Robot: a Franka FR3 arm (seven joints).
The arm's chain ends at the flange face. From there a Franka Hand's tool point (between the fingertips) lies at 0.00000 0.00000 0.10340 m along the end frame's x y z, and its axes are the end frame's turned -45 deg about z.
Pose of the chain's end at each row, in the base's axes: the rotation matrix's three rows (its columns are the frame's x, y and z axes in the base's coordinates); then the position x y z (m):
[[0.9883 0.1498 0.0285], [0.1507 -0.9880 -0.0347], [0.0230 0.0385 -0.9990]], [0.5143 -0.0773 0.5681]
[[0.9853 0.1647 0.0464], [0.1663 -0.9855 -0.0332], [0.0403 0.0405 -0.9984]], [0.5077 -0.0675 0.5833]
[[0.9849 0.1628 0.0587], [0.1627 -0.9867 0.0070], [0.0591 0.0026 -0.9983]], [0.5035 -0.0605 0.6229]
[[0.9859 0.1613 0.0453], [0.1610 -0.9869 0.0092], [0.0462 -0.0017 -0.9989]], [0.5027 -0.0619 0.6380]
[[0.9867 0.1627 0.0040], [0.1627 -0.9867 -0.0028], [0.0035 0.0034 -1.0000]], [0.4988 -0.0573 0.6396]
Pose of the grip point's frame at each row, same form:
[[0.5929 0.8048 0.0285], [0.8052 -0.5921 -0.0347], [-0.0110 0.0435 -0.9990]], [0.5172 -0.0809 0.4648]
[[0.5803 0.8132 0.0464], [0.8144 -0.5793 -0.0332], [-0.0001 0.0571 -0.9984]], [0.5125 -0.0709 0.4801]
[[0.5813 0.8115 0.0587], [0.8127 -0.5827 0.0070], [0.0400 0.0436 -0.9983]], [0.5096 -0.0598 0.5197]
[[0.5831 0.8112 0.0453], [0.8117 -0.5840 0.0092], [0.0339 0.0315 -0.9989]], [0.5074 -0.0609 0.5347]
[[0.5827 0.8127 0.0040], [0.8127 -0.5827 -0.0028], [0.0001 0.0049 -1.0000]], [0.4992 -0.0576 0.5362]

